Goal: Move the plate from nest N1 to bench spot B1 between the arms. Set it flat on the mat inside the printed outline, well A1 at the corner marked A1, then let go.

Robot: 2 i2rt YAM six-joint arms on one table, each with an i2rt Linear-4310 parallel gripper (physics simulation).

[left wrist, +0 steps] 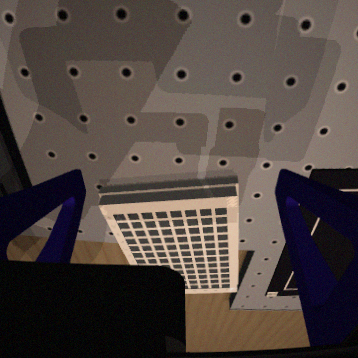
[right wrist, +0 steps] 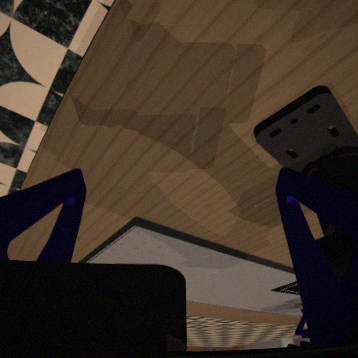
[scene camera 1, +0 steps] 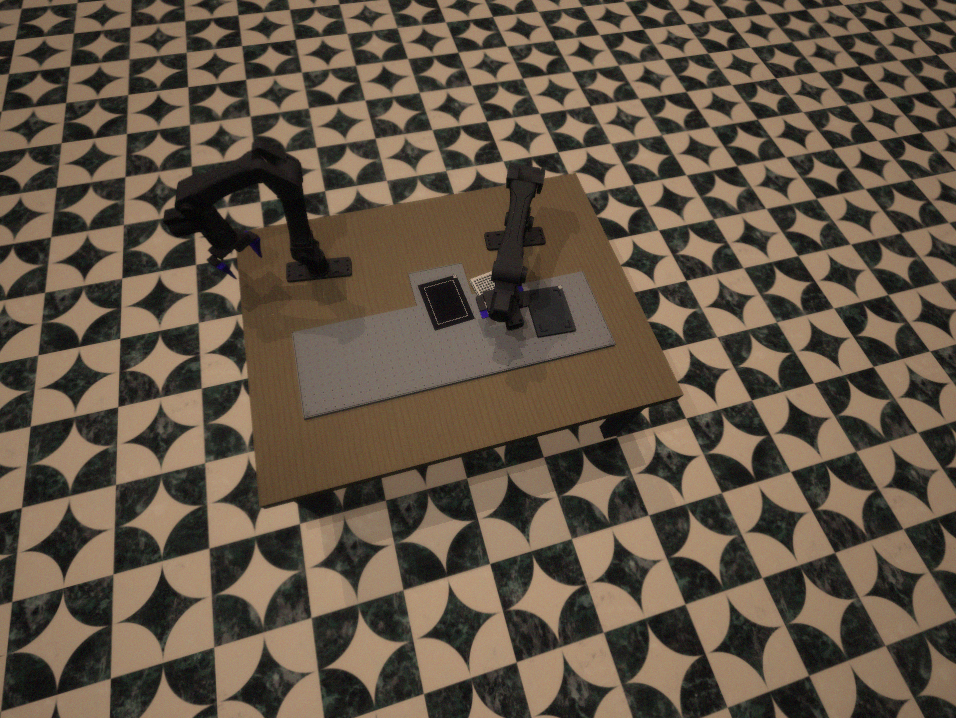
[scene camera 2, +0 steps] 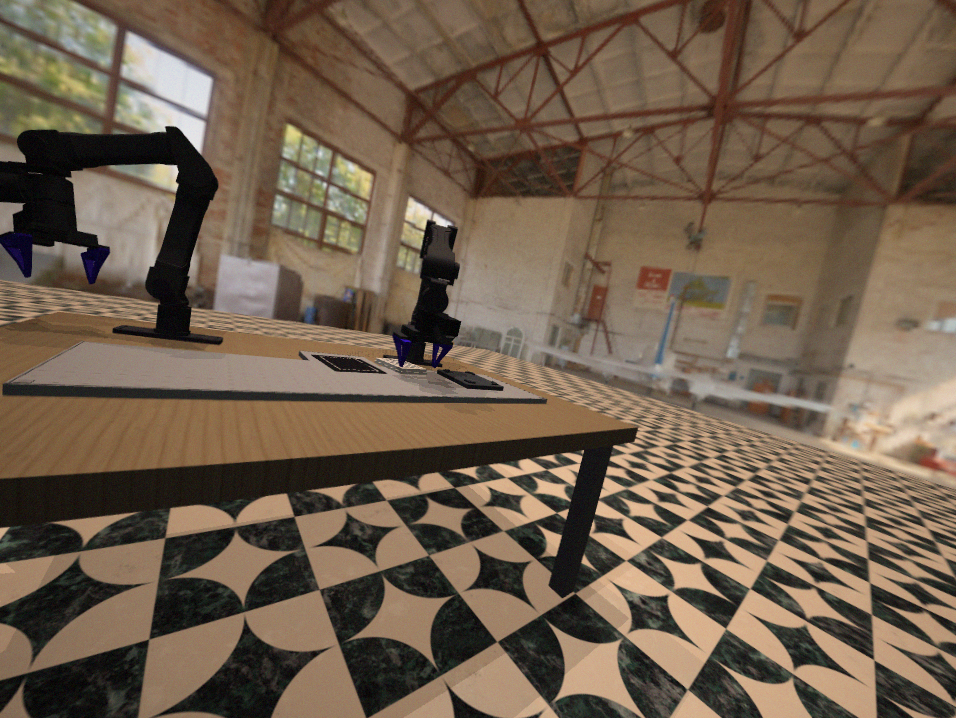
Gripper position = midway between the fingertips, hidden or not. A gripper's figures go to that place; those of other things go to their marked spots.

My left gripper (scene camera 2: 417, 367) is 0.87 m from the lens. My right gripper (scene camera 2: 61, 280) is 1.06 m from the lens. A black pad with printed outline (scene camera 2: 344, 364) is 0.87 m from the lens.
